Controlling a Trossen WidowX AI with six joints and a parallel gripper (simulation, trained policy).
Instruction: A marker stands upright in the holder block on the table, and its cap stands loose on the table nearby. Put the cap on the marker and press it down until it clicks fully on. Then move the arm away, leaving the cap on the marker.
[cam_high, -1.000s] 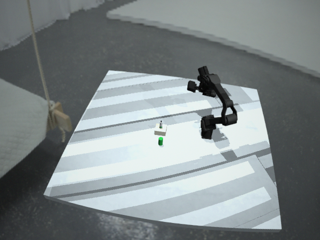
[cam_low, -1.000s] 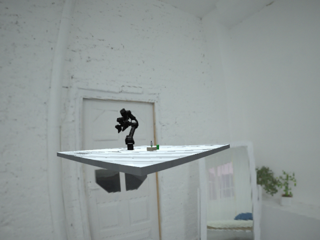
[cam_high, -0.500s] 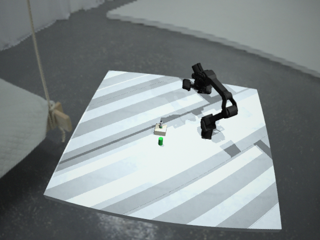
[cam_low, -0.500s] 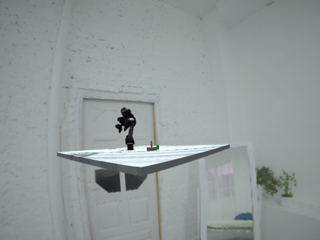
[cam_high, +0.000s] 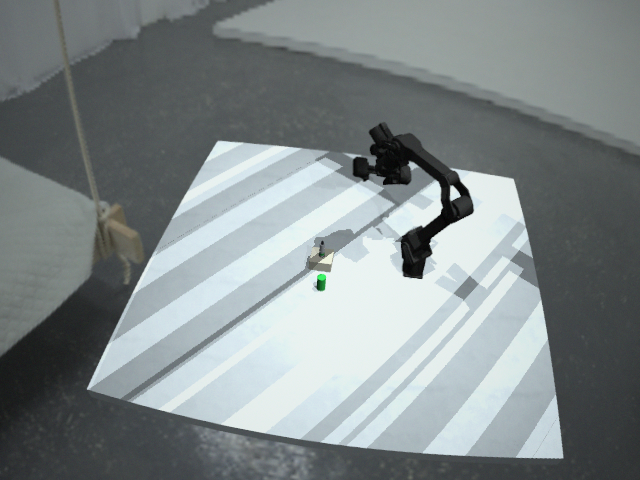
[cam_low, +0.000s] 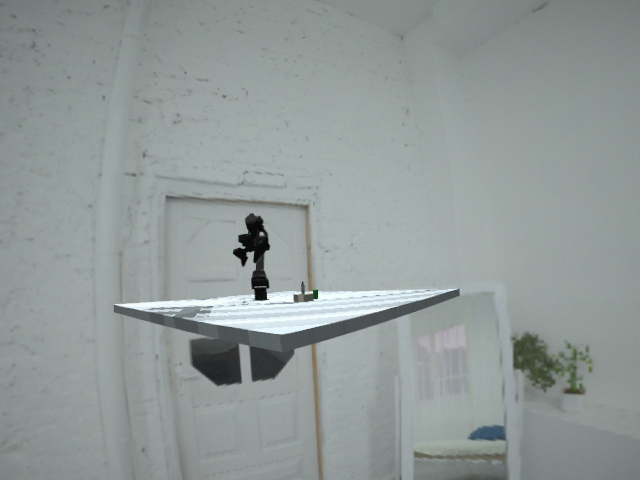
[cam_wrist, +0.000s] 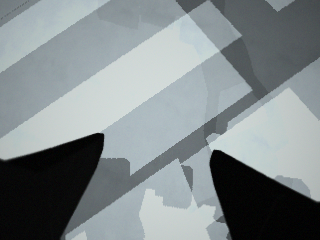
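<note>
The green cap is 120 mm ahead of my gripper tip, 320 mm to the left of it and 160 mm below it. Also, from my gripper tip: holder block 130 mm ahead, 220 mm to the left, 170 mm below.
</note>
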